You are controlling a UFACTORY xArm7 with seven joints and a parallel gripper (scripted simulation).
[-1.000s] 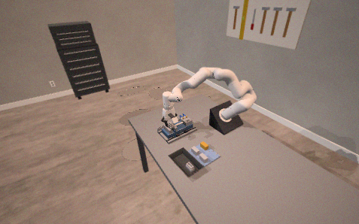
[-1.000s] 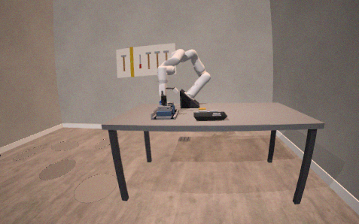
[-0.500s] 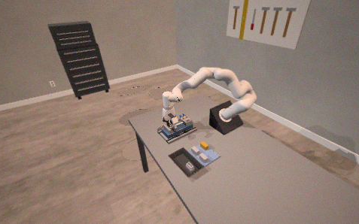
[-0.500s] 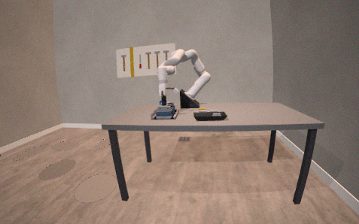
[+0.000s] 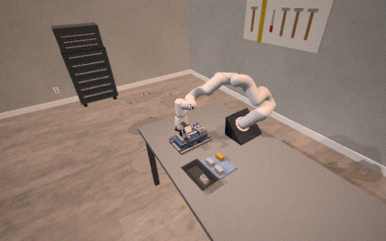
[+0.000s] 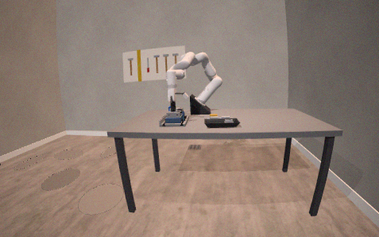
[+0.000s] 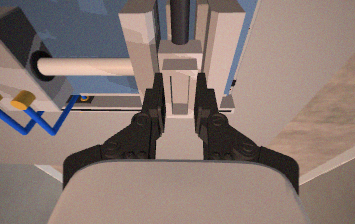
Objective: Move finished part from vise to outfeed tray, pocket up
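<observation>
Now: hand 8 cm past the vise handle rod and 4 cm above it. From my hand the other things lie so: vise 8 cm below, 7 cm behind; orange block 29 cm to the left, 15 cm behind, 10 cm below; blue plate 34 cm to the left, 12 cm below, 10 cm behind.
</observation>
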